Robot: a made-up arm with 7 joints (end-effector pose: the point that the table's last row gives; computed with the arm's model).
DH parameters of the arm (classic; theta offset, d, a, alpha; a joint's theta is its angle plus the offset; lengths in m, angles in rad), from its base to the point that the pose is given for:
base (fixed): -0.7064 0 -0.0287 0
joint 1: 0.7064 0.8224 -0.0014 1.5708
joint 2: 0 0.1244 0.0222 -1.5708
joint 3: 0 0.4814 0.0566 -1.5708
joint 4: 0 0.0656 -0.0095 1.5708
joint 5: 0 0.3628 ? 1.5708
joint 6: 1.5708 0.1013 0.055 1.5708
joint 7: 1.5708 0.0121 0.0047 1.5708
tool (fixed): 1.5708 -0.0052 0 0
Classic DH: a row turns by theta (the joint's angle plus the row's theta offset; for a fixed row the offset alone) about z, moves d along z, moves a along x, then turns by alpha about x.
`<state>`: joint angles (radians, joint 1 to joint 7).
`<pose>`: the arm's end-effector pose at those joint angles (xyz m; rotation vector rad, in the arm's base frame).
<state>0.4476 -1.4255 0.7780 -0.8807 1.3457 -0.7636 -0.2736</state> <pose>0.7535 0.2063 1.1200 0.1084 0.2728 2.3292</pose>
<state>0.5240 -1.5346 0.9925 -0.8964 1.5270 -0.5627 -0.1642</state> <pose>0.7791 0.2316 1.0410 0.6870 0.0848 2.4476</pose>
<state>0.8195 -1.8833 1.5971 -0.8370 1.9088 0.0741 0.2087</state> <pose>0.7674 0.3860 0.6748 -2.3396 0.0053 -1.7545</pose>
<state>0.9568 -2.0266 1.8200 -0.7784 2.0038 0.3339 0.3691</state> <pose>0.6916 0.4557 0.5127 -2.4082 -0.0107 -0.9840</pose>
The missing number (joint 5, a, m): 0.0289
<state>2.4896 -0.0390 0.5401 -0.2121 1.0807 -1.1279 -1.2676</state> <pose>-0.1002 0.0715 1.6955 0.2555 1.6530 -1.1124</pose>
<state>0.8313 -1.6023 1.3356 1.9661 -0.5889 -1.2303 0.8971</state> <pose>0.0206 0.4305 0.6379 2.8196 -0.9262 -0.0158</pose>
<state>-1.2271 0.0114 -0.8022 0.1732 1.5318 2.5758 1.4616</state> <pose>-0.1745 -0.2362 1.6134 0.0205 -2.0737 1.3485</pose>
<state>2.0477 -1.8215 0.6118 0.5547 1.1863 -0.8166 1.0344</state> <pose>-0.4660 0.5365 0.3868 1.4889 -1.8847 0.3746</pose>
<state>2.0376 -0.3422 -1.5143 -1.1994 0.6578 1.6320 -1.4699</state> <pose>-0.2402 0.1165 1.4409 0.4847 -2.6280 -0.5155</pose>
